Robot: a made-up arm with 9 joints.
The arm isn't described. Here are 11 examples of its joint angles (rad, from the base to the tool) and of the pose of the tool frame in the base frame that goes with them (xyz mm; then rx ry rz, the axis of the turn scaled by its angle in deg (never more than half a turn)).
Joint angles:
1: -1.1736 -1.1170 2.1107 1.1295 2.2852 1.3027 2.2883 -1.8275 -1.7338
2: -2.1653 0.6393 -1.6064 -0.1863 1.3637 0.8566 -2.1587 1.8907 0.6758
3: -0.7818 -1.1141 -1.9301 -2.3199 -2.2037 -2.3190 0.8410 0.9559 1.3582
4: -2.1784 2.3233 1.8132 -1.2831 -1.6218 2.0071 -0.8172 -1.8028 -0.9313
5: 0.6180 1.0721 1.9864 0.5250 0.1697 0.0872 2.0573 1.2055 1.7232
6: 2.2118 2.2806 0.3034 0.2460 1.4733 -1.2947 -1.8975 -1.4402 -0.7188
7: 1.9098 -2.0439 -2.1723 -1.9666 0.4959 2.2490 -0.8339 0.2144 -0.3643
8: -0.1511 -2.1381 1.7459 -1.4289 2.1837 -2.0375 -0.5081 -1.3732 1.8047
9: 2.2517 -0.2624 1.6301 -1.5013 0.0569 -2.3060 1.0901 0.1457 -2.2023
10: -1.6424 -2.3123 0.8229 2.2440 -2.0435 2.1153 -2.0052 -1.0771 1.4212
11: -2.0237 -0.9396 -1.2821 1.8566 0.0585 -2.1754 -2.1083 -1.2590 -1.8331
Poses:
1: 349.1 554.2 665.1 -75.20 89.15 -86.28
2: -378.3 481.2 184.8 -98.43 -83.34 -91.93
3: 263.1 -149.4 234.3 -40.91 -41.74 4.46
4: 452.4 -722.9 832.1 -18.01 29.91 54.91
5: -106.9 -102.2 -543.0 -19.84 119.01 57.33
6: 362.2 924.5 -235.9 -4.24 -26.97 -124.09
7: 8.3 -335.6 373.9 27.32 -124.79 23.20
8: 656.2 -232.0 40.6 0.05 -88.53 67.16
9: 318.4 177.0 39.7 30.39 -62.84 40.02
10: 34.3 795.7 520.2 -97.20 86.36 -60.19
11: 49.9 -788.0 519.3 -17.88 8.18 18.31
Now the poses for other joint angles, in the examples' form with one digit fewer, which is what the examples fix.
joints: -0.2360 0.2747 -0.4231 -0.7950 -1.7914 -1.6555 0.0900 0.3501 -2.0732
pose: 353 187 158 -45.9 93.7 7.9
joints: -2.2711 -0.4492 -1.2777 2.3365 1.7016 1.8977 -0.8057 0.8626 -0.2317
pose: 107 69 288 -55.6 -49.7 81.4
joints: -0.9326 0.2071 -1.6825 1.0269 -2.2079 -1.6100 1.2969 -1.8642 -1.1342
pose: 229 56 989 -53.8 10.9 -24.1
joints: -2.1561 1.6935 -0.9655 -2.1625 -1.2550 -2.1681 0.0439 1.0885 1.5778
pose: -178 539 333 112.3 99.5 17.4
